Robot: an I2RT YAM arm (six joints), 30 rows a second.
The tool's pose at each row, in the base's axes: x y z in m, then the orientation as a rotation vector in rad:
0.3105 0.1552 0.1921 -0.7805 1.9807 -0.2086
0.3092 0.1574 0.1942 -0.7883 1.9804 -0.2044
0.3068 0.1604 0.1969 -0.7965 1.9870 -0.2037
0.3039 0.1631 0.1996 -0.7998 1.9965 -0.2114
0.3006 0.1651 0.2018 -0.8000 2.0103 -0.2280
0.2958 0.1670 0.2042 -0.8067 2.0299 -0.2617
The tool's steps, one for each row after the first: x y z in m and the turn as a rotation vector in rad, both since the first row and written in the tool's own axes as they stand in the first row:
-0.0024 0.0013 -0.0018 -0.0063 -0.0005 -0.0037
-0.0054 0.0035 -0.0047 -0.0125 0.0064 -0.0077
-0.0080 0.0057 -0.0081 -0.0117 0.0179 -0.0111
-0.0097 0.0077 -0.0117 -0.0050 0.0358 -0.0149
-0.0110 0.0102 -0.0166 0.0078 0.0655 -0.0288

